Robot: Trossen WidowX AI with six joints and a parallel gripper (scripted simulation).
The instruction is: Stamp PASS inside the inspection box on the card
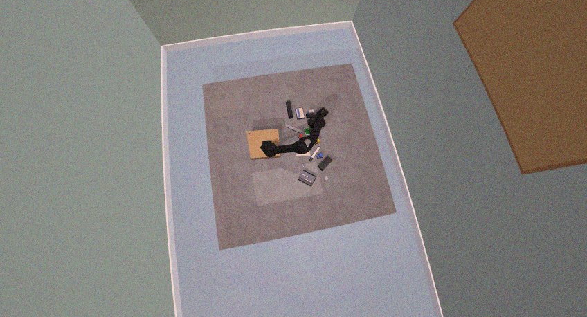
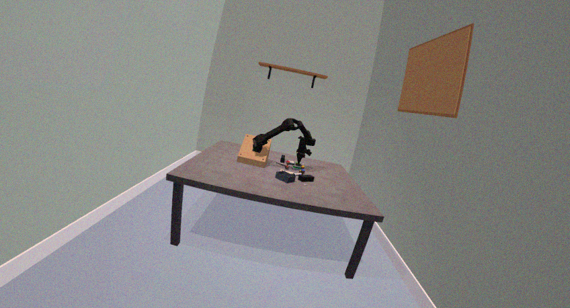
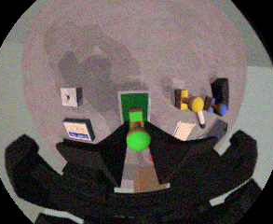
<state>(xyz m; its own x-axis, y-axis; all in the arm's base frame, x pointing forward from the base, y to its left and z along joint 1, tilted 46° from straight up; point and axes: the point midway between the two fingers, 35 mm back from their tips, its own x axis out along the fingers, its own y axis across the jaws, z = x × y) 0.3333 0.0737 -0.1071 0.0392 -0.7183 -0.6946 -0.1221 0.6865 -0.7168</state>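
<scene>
The green ink pad is 50 mm below my gripper tip. Round my gripper tip: red-knobbed stamp 80 mm behind, 60 mm to the right, 30 mm below; then grey block 20 mm ahead, 150 mm to the left, 40 mm below; then cream card 70 mm behind, 160 mm to the right, 60 mm below.
</scene>
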